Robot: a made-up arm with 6 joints. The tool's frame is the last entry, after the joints. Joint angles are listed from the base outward. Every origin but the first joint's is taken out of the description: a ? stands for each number. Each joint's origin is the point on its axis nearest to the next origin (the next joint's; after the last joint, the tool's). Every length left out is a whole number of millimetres.
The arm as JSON. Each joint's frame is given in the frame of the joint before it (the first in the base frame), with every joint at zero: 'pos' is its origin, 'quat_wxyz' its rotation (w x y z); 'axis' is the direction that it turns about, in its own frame. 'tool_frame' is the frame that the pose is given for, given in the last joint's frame.
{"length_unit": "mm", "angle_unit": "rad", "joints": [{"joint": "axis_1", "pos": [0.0, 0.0, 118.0], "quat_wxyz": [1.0, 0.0, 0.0, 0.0], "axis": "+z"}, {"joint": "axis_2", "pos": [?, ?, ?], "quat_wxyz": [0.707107, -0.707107, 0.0, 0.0], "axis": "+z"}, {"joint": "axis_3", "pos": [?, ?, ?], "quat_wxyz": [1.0, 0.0, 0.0, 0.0], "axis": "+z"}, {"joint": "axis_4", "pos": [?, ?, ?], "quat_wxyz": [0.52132, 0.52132, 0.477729, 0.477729], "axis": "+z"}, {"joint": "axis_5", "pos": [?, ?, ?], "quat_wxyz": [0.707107, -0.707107, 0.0, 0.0], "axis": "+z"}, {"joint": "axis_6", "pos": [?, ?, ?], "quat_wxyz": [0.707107, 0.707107, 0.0, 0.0], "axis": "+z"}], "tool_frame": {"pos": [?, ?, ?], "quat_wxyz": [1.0, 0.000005, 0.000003, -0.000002]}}
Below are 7 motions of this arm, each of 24 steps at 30 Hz.
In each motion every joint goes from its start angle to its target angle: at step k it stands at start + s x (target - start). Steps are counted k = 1, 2, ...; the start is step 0. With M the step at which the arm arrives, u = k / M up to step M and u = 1 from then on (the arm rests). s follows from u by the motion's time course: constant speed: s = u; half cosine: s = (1 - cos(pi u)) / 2; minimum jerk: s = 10 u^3 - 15 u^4 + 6 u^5.
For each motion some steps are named. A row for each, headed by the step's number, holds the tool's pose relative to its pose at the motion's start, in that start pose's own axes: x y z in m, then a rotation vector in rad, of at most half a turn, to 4 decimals.
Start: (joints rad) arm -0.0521 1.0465 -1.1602 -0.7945 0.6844 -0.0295
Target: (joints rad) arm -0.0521 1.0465 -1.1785 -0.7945 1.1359 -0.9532
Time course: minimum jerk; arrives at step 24
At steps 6, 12, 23, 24:
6: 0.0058 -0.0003 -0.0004 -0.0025 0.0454 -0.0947
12: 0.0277 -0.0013 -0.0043 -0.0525 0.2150 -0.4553
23: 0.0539 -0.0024 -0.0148 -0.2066 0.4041 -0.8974
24: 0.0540 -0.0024 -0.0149 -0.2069 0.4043 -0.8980

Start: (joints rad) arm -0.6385 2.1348 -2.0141 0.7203 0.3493 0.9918
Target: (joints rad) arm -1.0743 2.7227 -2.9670 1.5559 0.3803 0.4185
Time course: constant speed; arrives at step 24
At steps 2, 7, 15, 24:
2: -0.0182 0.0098 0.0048 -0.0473 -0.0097 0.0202
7: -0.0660 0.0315 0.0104 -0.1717 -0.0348 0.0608
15: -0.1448 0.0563 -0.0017 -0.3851 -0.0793 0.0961
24: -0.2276 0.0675 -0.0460 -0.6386 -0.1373 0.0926

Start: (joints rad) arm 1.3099 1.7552 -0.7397 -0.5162 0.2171 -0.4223
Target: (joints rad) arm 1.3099 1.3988 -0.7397 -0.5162 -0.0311 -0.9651
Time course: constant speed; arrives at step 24
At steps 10, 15, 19, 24:
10: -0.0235 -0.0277 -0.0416 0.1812 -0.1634 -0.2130
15: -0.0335 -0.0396 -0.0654 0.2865 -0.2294 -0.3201
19: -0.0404 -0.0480 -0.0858 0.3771 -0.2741 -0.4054
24: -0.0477 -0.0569 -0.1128 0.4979 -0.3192 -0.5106

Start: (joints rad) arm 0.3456 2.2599 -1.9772 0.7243 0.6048 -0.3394
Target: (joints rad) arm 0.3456 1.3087 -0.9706 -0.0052 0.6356 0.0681
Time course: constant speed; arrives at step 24
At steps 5, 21, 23, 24:
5: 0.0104 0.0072 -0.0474 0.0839 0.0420 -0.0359
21: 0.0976 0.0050 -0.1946 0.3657 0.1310 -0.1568
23: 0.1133 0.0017 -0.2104 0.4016 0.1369 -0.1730
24: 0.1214 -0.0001 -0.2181 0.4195 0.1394 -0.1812

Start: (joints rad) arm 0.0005 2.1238 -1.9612 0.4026 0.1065 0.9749
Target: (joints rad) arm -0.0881 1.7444 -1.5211 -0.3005 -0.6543 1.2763
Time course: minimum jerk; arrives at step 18
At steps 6, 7, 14, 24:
6: -0.0208 0.0208 -0.0200 -0.1158 -0.1035 -0.0824
7: -0.0276 0.0299 -0.0296 -0.1691 -0.1381 -0.1186
14: -0.0378 0.0876 -0.1111 -0.5876 -0.2094 -0.3843
24: -0.0347 0.0925 -0.1223 -0.6402 -0.1963 -0.4163

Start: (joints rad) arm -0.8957 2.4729 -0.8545 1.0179 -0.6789 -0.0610
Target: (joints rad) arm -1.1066 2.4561 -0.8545 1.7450 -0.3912 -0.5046
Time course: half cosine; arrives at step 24
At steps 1, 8, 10, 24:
1: 0.0000 -0.0004 0.0001 0.0024 0.0013 0.0013
8: 0.0023 -0.0242 0.0049 0.1294 0.0833 0.0787
10: 0.0043 -0.0344 0.0063 0.1832 0.1271 0.1207
24: 0.0185 -0.0705 0.0072 0.3691 0.3646 0.3834

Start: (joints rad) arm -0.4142 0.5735 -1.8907 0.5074 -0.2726 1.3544
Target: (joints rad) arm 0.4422 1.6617 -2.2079 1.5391 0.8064 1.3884
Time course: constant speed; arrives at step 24
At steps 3, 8, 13, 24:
3: -0.0252 -0.0778 0.0165 0.2395 -0.0298 0.2265
8: -0.0244 -0.2071 0.0134 0.6214 -0.0262 0.6229
13: 0.0237 -0.3124 -0.0200 0.9720 0.0392 1.0389
24: 0.2088 -0.3940 -0.1443 1.5655 0.3667 2.0105

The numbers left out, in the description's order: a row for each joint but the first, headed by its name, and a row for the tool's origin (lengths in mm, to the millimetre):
axis_2: 0.0 0.0 0.0
axis_3: -261.0 -36.0 0.0
axis_4: 247.0 -43.0 0.0
axis_5: 0.0 0.0 0.0
axis_6: 0.0 -132.0 0.0
tool: 0.0 0.0 0.0

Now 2 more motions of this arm.
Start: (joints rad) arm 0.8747 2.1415 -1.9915 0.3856 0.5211 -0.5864
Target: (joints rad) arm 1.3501 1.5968 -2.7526 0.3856 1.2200 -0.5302
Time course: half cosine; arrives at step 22
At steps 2, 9, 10, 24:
2: -0.0089 0.0049 -0.0057 -0.0096 -0.0145 -0.0088
9: -0.1304 0.0869 -0.1325 -0.1707 -0.2552 -0.1563
10: -0.1477 0.1024 -0.1648 -0.2030 -0.3045 -0.1864
24: -0.1794 0.1721 -0.4636 -0.4351 -0.7133 -0.4127

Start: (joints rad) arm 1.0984 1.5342 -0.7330 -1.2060 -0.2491 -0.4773
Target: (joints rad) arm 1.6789 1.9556 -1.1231 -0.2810 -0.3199 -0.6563
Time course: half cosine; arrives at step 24
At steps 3, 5, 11, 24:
3: -0.0062 -0.0030 0.0047 0.0065 -0.0166 0.0151
5: -0.0171 -0.0079 0.0126 0.0166 -0.0450 0.0412
11: -0.0801 -0.0260 0.0491 0.0488 -0.1831 0.1783
24: -0.2083 -0.0251 0.0915 0.0302 -0.3812 0.4225

